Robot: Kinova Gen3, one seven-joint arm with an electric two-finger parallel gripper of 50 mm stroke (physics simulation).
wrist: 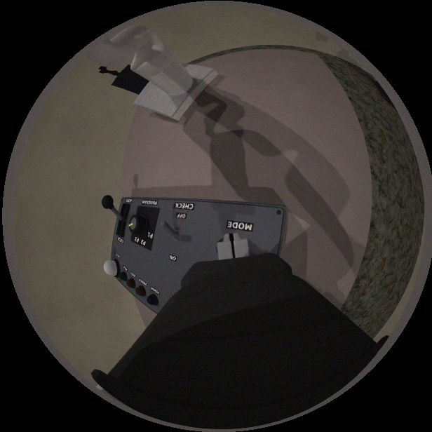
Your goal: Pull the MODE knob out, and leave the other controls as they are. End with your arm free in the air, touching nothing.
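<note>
The grey control panel [205,232] shows at the lower middle of the wrist view, with its lettering upside down. The MODE label [239,226] is near the panel's right end. My gripper [231,241] is shut just below that label, over the place of the MODE knob. Its two light grey fingertips stand together, with a thin dark line of the pads between them. No knob shows between them. The MODE knob is hidden by the fingers and the gripper body, so its position cannot be told. A little dark shape or shadow shows beside the fingertips.
Left of the gripper are the CHECK switch [172,230], the PROGRAM dial [135,224], a black-balled lever [107,202], a white round knob [111,267] and several coloured buttons, one blue [152,299]. The pale arm base [162,72] stands at the upper left.
</note>
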